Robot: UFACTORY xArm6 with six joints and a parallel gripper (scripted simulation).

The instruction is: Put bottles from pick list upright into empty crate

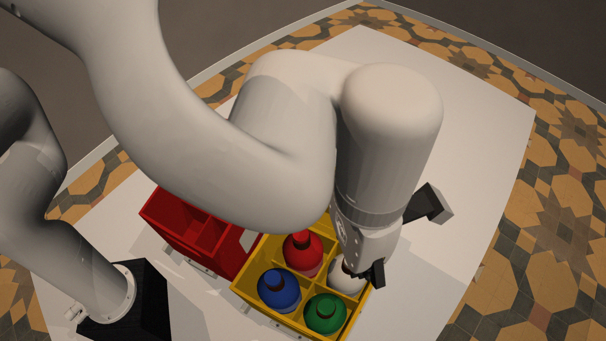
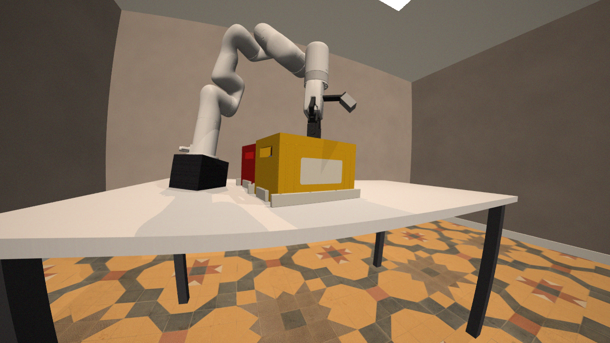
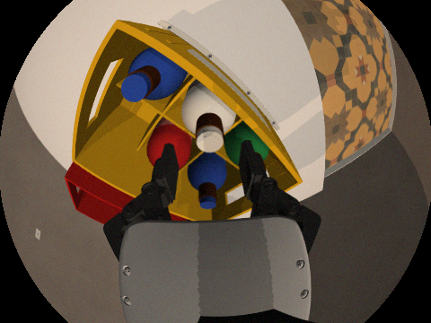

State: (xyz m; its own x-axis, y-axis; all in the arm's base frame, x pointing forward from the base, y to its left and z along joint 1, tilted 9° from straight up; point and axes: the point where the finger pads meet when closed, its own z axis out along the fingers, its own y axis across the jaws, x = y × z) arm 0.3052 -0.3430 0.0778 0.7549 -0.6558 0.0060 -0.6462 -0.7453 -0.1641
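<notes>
Now: hand 110 mm above the white bottle. Round my hand: yellow crate: 40 mm to the left, 110 mm below; green bottle: 90 mm behind, 10 mm to the right, 110 mm below; red bottle: 10 mm behind, 90 mm to the left, 110 mm below.
</notes>
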